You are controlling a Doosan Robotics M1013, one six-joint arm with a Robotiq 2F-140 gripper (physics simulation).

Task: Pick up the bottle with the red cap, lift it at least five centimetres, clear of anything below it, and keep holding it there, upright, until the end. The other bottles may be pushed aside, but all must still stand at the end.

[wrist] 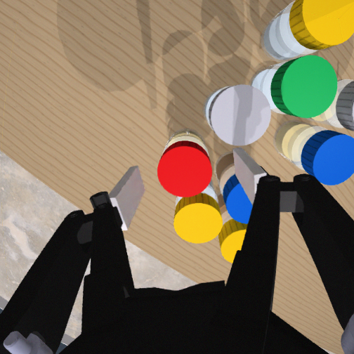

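Observation:
The bottle with the red cap [184, 169] stands upright on the wooden table, near the middle of the wrist view. My gripper [186, 169] is open, with nothing held. Its left fingertip is to the left of the red cap, apart from it. Its right fingertip is to the right of it, over a blue-capped bottle [237, 199] that it partly hides. The red cap shows between and slightly above the fingertips in the view. A yellow-capped bottle [198, 222] stands just below the red cap in the view, partly covered by it.
A white-capped bottle [240, 115] stands upper right of the red one. Another yellow-capped bottle [233, 242] is partly behind the right finger. Green-capped [309, 86], blue-capped [330, 158], yellow-capped [327, 21] and grey-ridged [345, 105] bottles stand farther right. The table [60, 130] edge runs diagonally at lower left.

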